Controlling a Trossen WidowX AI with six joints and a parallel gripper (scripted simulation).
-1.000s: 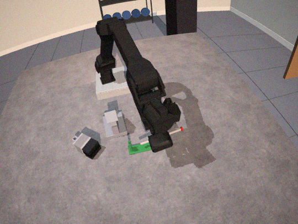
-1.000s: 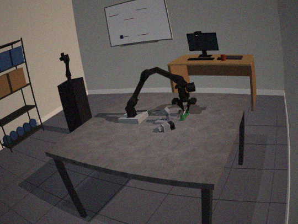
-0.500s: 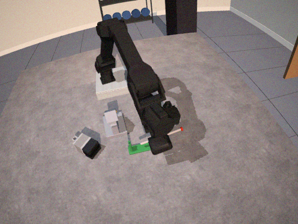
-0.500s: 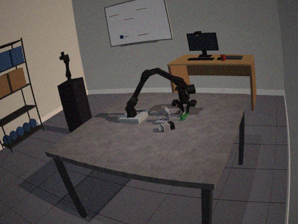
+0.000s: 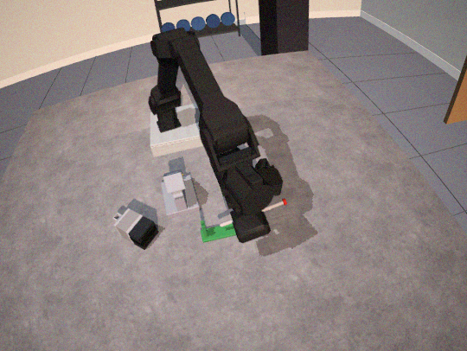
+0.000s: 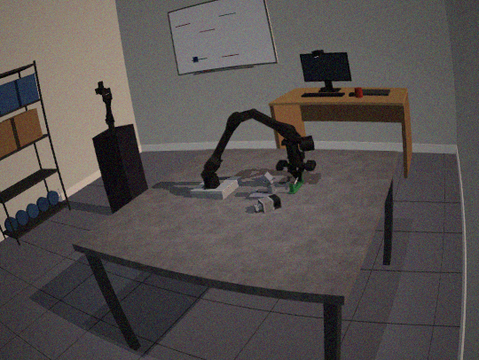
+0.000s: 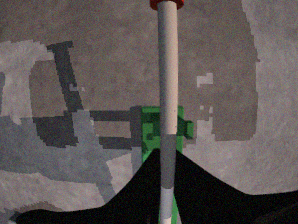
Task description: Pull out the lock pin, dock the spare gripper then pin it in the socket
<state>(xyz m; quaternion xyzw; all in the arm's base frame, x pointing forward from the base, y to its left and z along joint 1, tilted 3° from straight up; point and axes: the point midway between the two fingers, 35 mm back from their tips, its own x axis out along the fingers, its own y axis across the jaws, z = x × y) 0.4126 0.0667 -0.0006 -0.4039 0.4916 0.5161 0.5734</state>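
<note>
My gripper tip is now 10 mm past the green cradle, 40 mm to the left of it and 10 mm below it. Also, from my gripper tip: mount socket 140 mm behind, 120 mm to the right, 40 mm above; spare gripper 100 mm behind, 250 mm to the right, 10 mm above.
</note>
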